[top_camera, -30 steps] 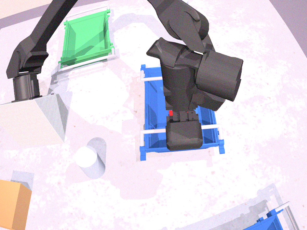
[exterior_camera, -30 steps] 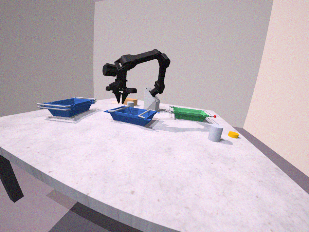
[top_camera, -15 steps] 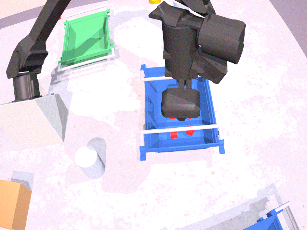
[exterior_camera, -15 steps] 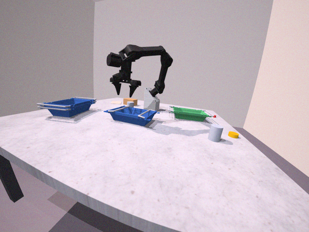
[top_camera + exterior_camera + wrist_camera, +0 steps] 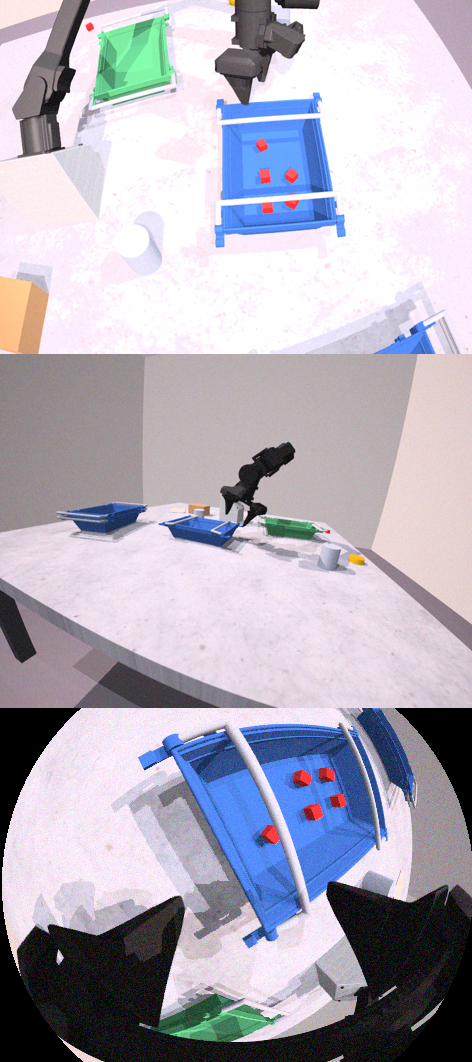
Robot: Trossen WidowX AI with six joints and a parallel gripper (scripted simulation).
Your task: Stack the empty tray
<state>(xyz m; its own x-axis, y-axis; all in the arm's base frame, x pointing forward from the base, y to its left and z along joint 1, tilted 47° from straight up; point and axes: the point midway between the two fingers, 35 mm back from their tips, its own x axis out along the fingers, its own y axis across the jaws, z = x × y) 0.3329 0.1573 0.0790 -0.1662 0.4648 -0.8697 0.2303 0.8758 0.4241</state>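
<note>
Now: gripper tip 27 cm past the green tray, 19 cm to the right of it and 4 cm above it. Also, from my gripper tip: orange box 41 cm to the right, 38 cm behind, 6 cm below; then yellow disc 46 cm to the left, 8 cm below, 5 cm behind; then red cube 48 cm behind, 41 cm to the left, 8 cm below.
</note>
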